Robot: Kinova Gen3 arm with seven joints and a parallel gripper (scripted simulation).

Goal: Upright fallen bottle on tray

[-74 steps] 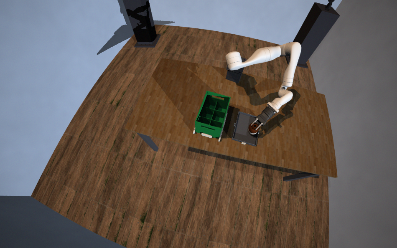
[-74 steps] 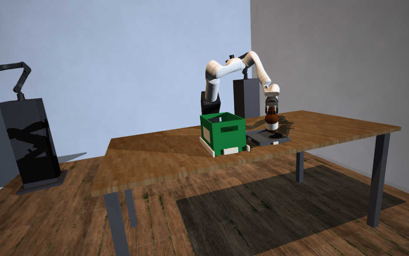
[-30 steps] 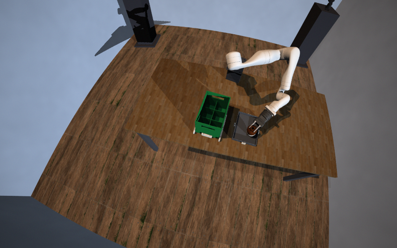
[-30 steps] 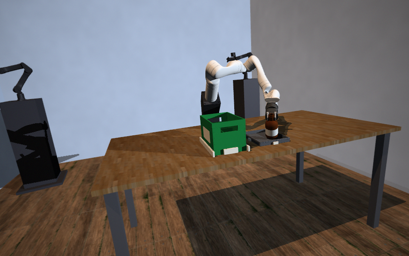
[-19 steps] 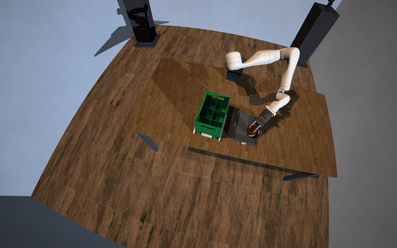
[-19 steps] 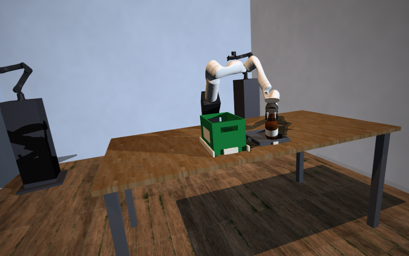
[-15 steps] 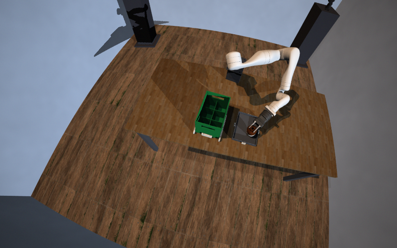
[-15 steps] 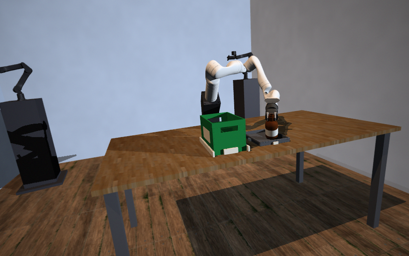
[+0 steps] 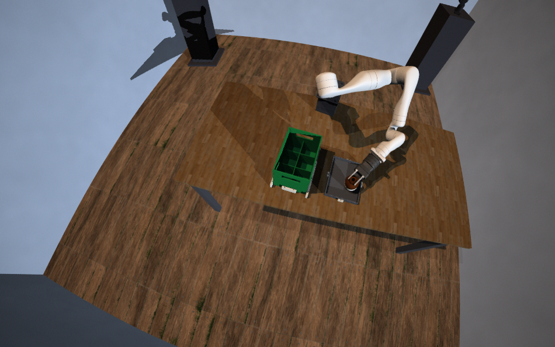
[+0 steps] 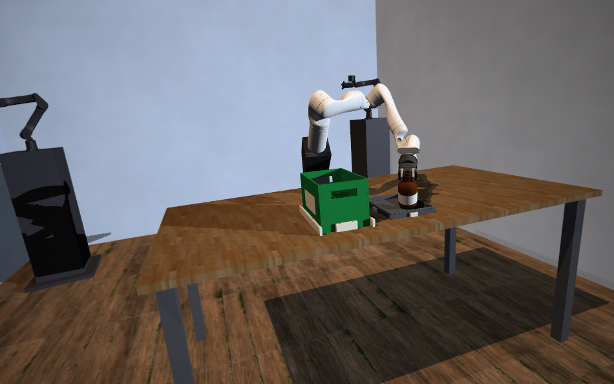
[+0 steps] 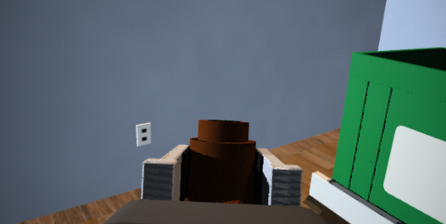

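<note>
The brown bottle lies 10 mm behind my hand, 10 mm to the left of it and 50 mm below it. The rest, counted from my hand: green crate: 100 mm behind, 290 mm to the right, 60 mm below; tray: 60 mm behind, 10 mm to the right, 130 mm below.
</note>
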